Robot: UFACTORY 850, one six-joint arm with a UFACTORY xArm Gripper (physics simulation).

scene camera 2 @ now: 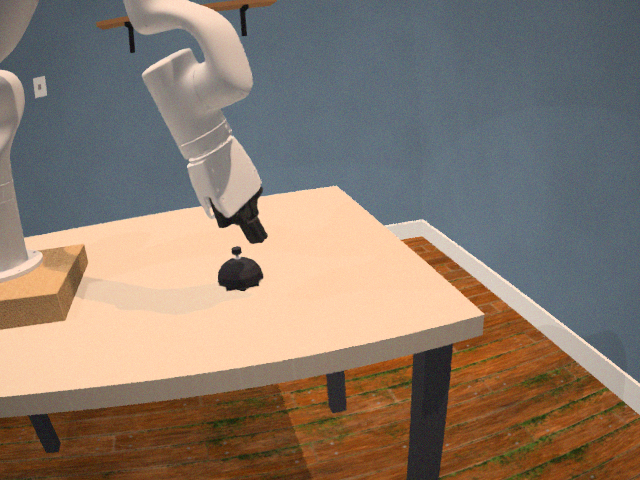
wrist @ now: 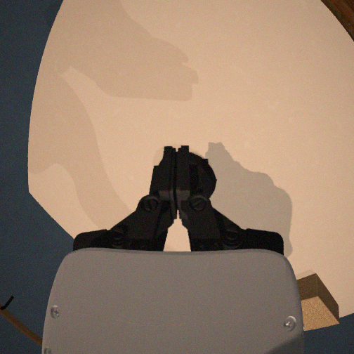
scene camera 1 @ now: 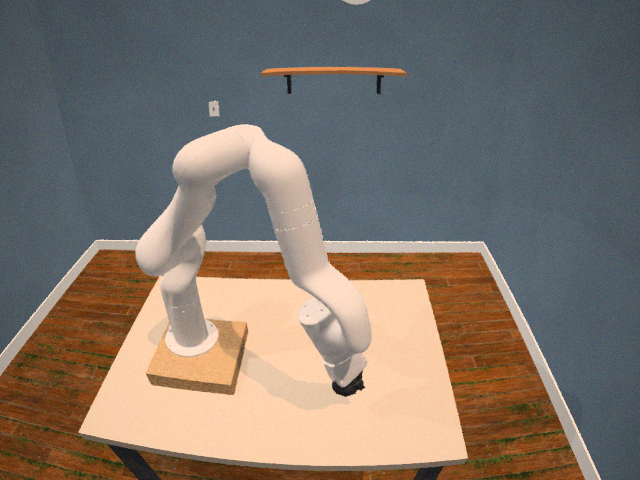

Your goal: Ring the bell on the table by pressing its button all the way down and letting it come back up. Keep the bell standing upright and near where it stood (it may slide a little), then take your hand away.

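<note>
The black bell (scene camera 2: pixel 240 273) stands upright on the table (scene camera 2: pixel 330 289) (scene camera 1: pixel 289 439). Its button (scene camera 2: pixel 236 250) is up on a short silver stem, with a gap between it and the gripper. My gripper (scene camera 2: pixel 258 240) (wrist: pixel 178 161) is shut and empty, tilted, with its fingertips above the bell and a little to the right of the button in scene camera 2. In the wrist view part of the bell's dome (wrist: pixel 211 179) shows to the right of the fingers, which hide the rest and the button. In scene camera 1 the gripper and bell overlap as one dark shape, so their gap cannot be told there.
The arm's base stands on a wooden block (scene camera 1: pixel 196 369) (scene camera 2: pixel 41 294) (wrist: pixel 320 310) at the left of the table in scene camera 1. An orange shelf (scene camera 1: pixel 333 71) is on the blue wall behind. The arm casts a shadow on the table beside the bell.
</note>
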